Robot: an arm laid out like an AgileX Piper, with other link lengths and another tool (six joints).
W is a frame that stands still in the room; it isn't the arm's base.
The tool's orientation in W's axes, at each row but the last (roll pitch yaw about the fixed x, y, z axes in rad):
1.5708, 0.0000, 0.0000
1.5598, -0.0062, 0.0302
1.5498, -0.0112, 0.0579
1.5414, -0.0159, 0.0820
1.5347, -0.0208, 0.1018
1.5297, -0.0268, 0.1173
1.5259, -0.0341, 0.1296
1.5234, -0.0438, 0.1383
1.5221, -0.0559, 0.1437
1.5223, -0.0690, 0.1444
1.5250, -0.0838, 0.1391
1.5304, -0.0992, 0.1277
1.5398, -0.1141, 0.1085
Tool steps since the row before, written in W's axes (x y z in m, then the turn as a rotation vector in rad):
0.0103, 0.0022, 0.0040, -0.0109, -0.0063, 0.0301
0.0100, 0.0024, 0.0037, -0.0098, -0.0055, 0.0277
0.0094, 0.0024, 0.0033, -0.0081, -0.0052, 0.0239
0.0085, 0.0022, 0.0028, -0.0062, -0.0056, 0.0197
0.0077, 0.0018, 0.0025, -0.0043, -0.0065, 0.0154
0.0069, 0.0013, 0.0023, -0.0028, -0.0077, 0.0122
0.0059, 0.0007, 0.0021, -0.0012, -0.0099, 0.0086
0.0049, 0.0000, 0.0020, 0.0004, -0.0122, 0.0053
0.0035, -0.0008, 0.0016, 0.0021, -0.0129, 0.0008
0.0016, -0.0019, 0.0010, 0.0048, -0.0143, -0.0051
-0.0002, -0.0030, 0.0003, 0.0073, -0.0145, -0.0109
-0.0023, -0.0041, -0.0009, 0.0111, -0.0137, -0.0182
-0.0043, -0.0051, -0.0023, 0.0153, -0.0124, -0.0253
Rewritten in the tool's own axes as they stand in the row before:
0.0103, 0.0040, -0.0022, -0.0109, 0.0301, 0.0063
0.0101, 0.0037, -0.0021, -0.0098, 0.0277, 0.0055
0.0096, 0.0032, -0.0018, -0.0081, 0.0239, 0.0052
0.0087, 0.0027, -0.0014, -0.0063, 0.0196, 0.0057
0.0079, 0.0024, -0.0009, -0.0046, 0.0153, 0.0066
0.0071, 0.0021, -0.0004, -0.0034, 0.0120, 0.0078
0.0060, 0.0019, 0.0002, -0.0022, 0.0082, 0.0100
0.0049, 0.0018, 0.0008, -0.0011, 0.0048, 0.0124
0.0034, 0.0013, 0.0014, 0.0003, 0.0001, 0.0131
0.0014, 0.0008, 0.0022, 0.0023, -0.0060, 0.0146
-0.0006, 0.0002, 0.0030, 0.0043, -0.0120, 0.0148
-0.0029, -0.0008, 0.0037, 0.0074, -0.0196, 0.0142
-0.0051, -0.0019, 0.0045, 0.0109, -0.0271, 0.0131

